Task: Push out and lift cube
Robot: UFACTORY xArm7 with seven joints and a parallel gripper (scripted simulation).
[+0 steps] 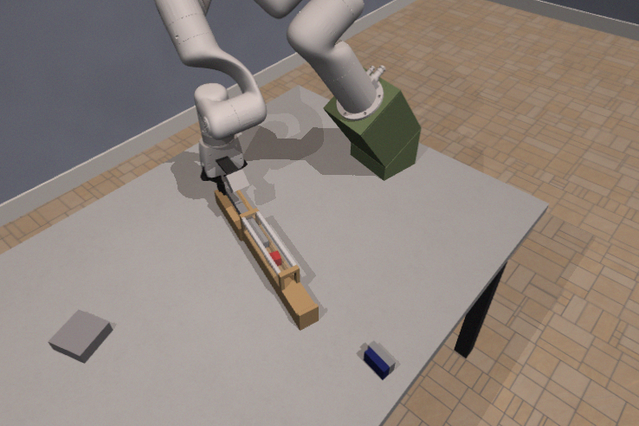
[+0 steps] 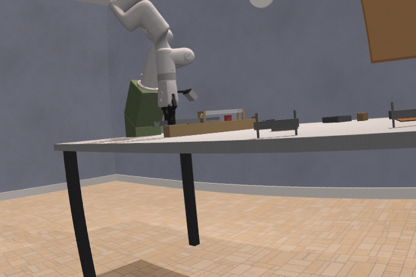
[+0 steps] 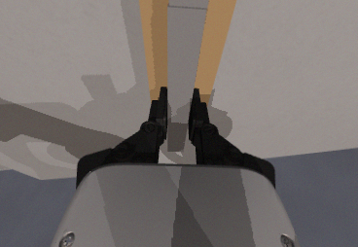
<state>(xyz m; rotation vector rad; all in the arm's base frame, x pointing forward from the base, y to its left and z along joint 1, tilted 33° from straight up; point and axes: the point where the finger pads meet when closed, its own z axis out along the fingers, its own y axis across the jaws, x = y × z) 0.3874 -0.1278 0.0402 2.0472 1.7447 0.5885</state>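
Now: hand 240 mm to the right of the wooden channel, 40 mm short of it and 10 mm above it. The rest, counted from my hand: brown cube 560 mm to the left, 560 mm ahead, 50 mm below; flat grey block 450 mm ahead, 150 mm to the left, 50 mm below; blue block 580 mm to the left, 50 mm below, 20 mm ahead.
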